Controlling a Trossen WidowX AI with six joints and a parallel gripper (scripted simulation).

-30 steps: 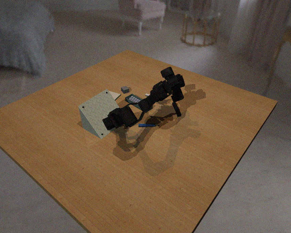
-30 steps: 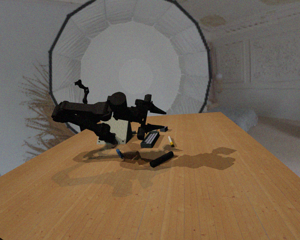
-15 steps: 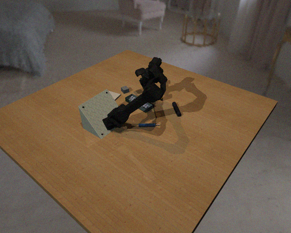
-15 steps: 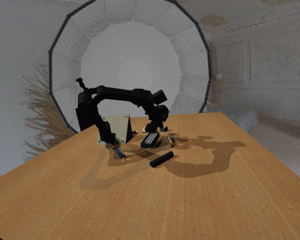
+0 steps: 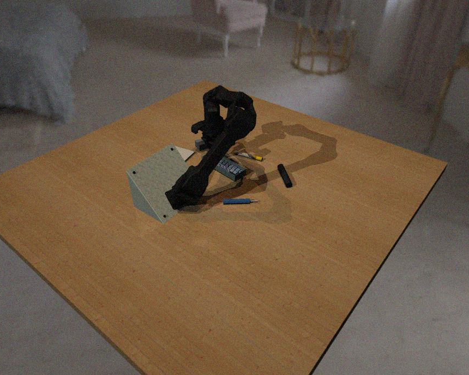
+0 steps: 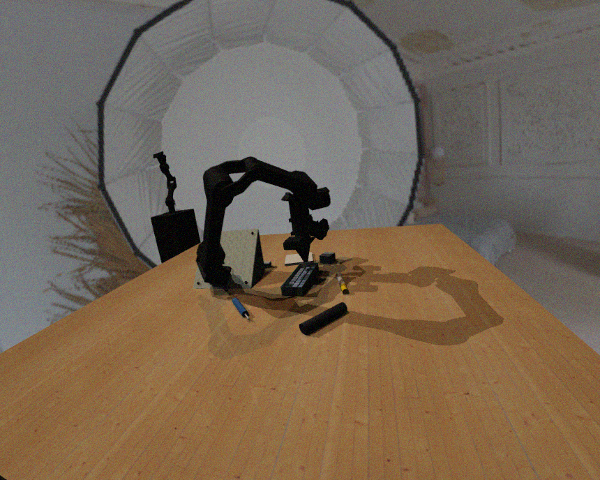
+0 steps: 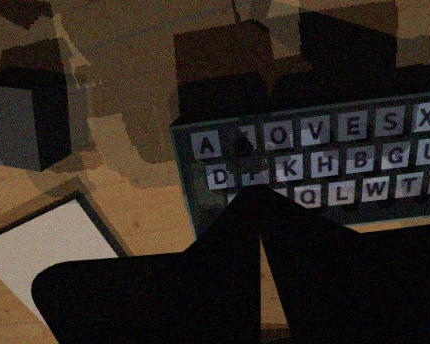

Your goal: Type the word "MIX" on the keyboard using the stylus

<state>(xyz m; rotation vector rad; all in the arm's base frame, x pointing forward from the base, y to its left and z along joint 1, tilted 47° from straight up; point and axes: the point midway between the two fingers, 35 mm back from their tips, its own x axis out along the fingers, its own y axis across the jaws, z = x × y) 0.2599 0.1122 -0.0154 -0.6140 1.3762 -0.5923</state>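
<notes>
My gripper tip is now 26 cm to the left of the blue stylus, 10 cm past it and 3 cm above it. Also, from my gripper tip: yellow marker: 12 cm ahead, 9 cm to the right, 3 cm below; pale flat pad: 14 cm to the left, 7 cm behind, 4 cm below; grey cube: 12 cm to the left, 5 cm ahead, 3 cm below.
</notes>
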